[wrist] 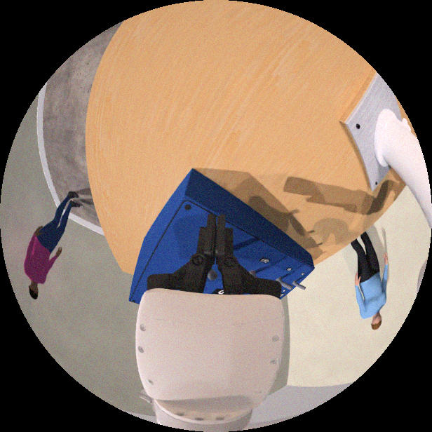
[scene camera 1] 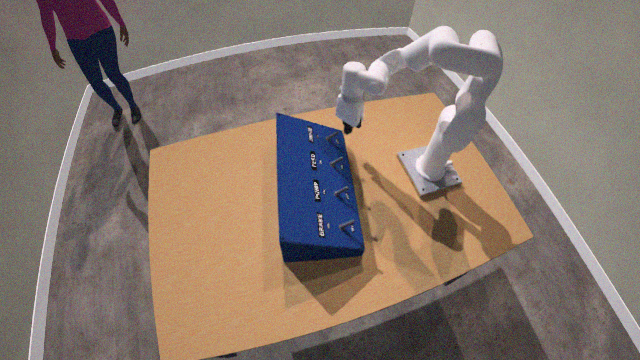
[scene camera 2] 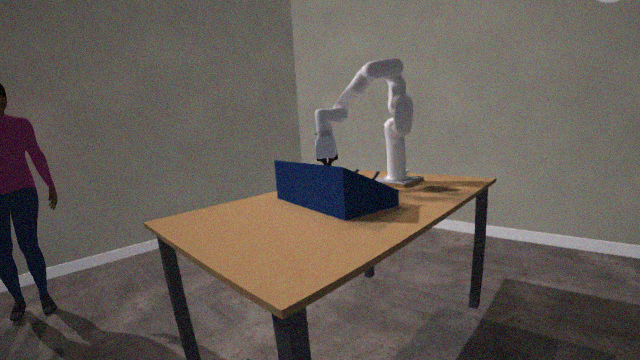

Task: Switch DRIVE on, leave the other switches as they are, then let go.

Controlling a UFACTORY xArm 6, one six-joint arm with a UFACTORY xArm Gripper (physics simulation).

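Places are measured from the arm's base along level axes (x ahead, y left, z up), in metres.
Where they show: gripper, between the fingertips: (scene camera 1: 347, 132); arm's base, origin of its link: (scene camera 1: 430, 168) (scene camera 2: 397, 178).
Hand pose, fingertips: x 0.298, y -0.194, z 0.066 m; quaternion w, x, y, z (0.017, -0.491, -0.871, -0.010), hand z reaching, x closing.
Each offset is from my fingertips to the top centre of the thing. Level surfaces: height alone.
The blue switch panel (scene camera 1: 295, 200) (scene camera 2: 310, 190) (wrist: 167, 240) stands on the table. The DRIVE lever @[0.068 m ahead, 0.023 m left, 0.042 m up] (scene camera 1: 333, 135) is at its far end in scene camera 1, leaning to the OFF side. In the wrist view the fingers hide most of it. The FEED lever @[0.088 m ahead, 0.141 m left, 0.042 m up] (scene camera 1: 337, 161), PUMP lever @[0.107 m ahead, 0.260 m left, 0.042 m up] (scene camera 1: 343, 191) and BRAKE lever @[0.127 m ahead, 0.378 m left, 0.042 m up] (scene camera 1: 348, 225) also lean to the OFF side. My gripper (scene camera 1: 348, 131) (scene camera 2: 327, 162) (wrist: 216, 222) is shut and empty, pointing down at the panel's DRIVE end, on the OFF side of the DRIVE lever. I cannot tell whether they touch.
The wooden table @[0.088 m down] (scene camera 1: 210, 240) (scene camera 2: 240, 245) (wrist: 200, 90) carries the panel and the arm's base plate (scene camera 1: 425, 189) (wrist: 357, 145). A person in a pink top (scene camera 1: 85, 20) (scene camera 2: 25, 150) (wrist: 37, 257) stands beyond the table. A person in blue (wrist: 372, 295) shows in the wrist view.
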